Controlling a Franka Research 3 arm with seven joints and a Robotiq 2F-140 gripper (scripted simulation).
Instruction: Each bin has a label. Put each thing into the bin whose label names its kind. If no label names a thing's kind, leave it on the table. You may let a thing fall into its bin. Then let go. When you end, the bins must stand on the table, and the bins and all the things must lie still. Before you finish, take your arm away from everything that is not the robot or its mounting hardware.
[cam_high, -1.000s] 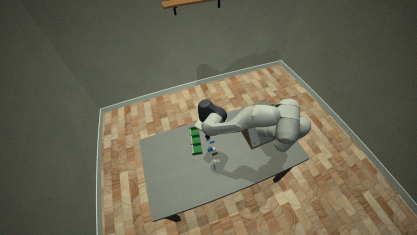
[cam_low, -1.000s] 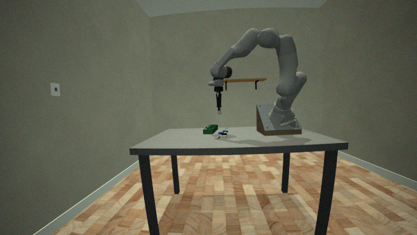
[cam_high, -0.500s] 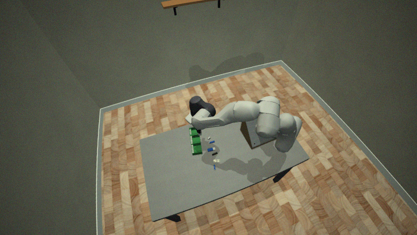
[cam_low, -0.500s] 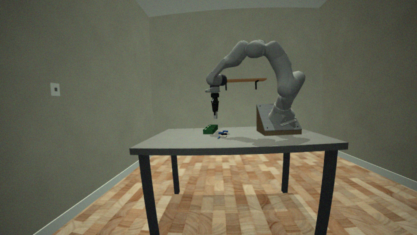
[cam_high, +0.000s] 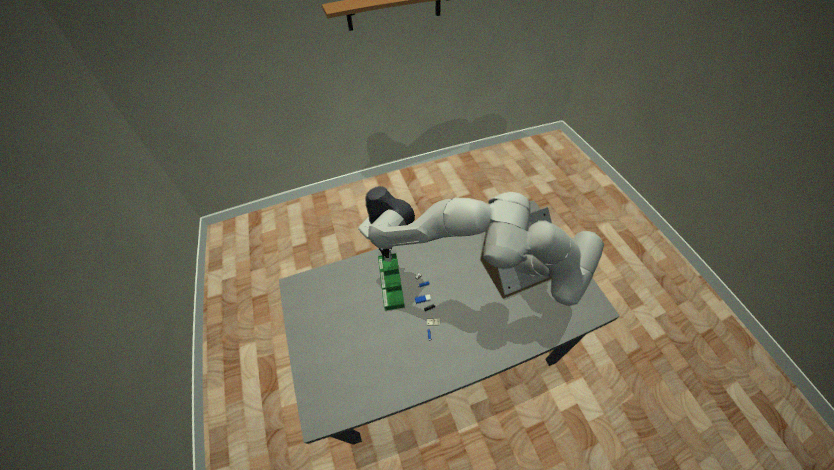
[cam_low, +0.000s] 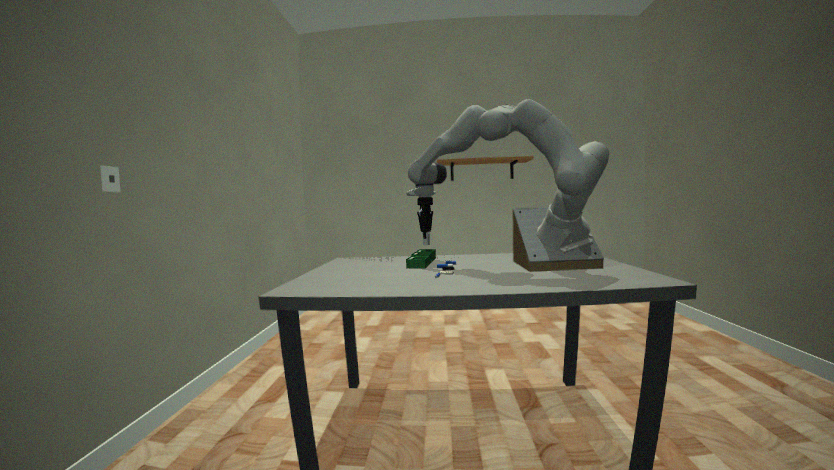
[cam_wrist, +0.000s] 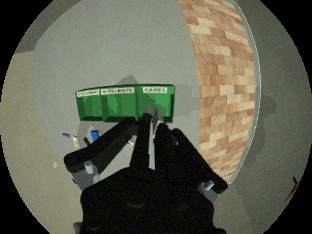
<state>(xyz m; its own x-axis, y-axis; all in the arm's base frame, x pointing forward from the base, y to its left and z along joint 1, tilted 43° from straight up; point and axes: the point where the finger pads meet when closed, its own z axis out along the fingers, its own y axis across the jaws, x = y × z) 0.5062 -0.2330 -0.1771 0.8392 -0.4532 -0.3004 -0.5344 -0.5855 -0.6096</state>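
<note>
Right now my hand is 8 cm above the green bin, 7 cm to the right of it and 3 cm short of it. Also, from my hand: blue-and-white piece 21 cm to the left, 10 cm below, 7 cm behind; then black piece 26 cm to the left, 10 cm below, 7 cm behind; then pale grey piece 10 cm to the left, 10 cm below, 9 cm behind.
</note>
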